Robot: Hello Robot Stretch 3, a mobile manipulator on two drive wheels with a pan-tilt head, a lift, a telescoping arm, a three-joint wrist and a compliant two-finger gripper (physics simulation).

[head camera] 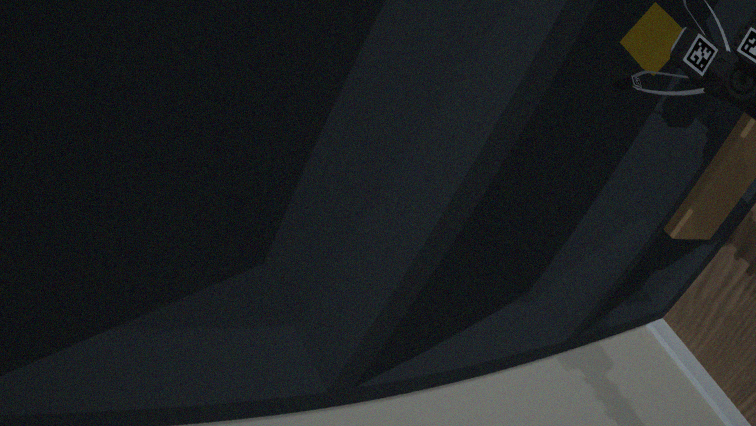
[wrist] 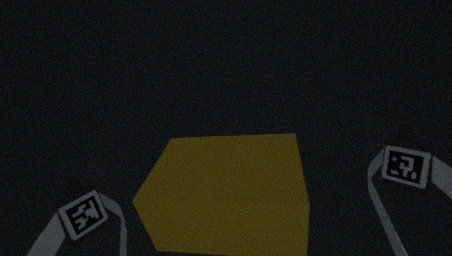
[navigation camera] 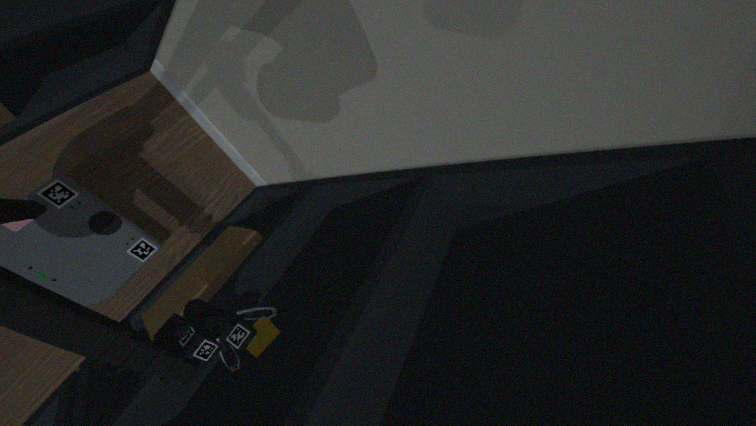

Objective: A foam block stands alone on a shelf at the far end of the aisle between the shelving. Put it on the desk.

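Pixels of known places: gripper, fingertip midpoint: (head camera: pixel 642 24) (wrist: pixel 235 153) (navigation camera: pixel 265 343); robot's base at its link origin: (navigation camera: pixel 104 221).
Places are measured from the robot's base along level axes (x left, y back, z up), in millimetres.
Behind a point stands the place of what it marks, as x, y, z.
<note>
The yellow foam block (head camera: pixel 648 39) {-446, 6, 579} (navigation camera: pixel 263 337) {-448, 10, 579} (wrist: pixel 230 195) {-423, 16, 579} stands in the dark shelving (head camera: pixel 402 132) {-369, -197, 991} (navigation camera: pixel 402 254) {-311, -255, 991}, at the upper right in the head camera view and below left of centre in the navigation view. My gripper (head camera: pixel 661 40) (navigation camera: pixel 254 340) {-479, 23, 563} (wrist: pixel 235 153) {-479, 23, 563} is open, its fingers spread wide on either side of the block. In the wrist view the block shows between the fingers, with a gap to each. Part of the near edge of the block is cut off by the frame there. The desk does not show in recognisable form.
A brown box (head camera: pixel 711 185) {-305, -132, 346} (navigation camera: pixel 211 272) {-304, -60, 314} sits in the shelving close to my wrist. My grey base (navigation camera: pixel 79 269) {-51, 136, 160} stands on the wooden floor (navigation camera: pixel 174 142) {73, -374, 1}. A pale wall (head camera: pixel 529 391) {-242, -515, 628} (navigation camera: pixel 502 95) {-159, -516, 1154} with a light skirting board (head camera: pixel 693 365) {-132, -502, 46} (navigation camera: pixel 211 127) {40, -503, 86} borders the shelving.
</note>
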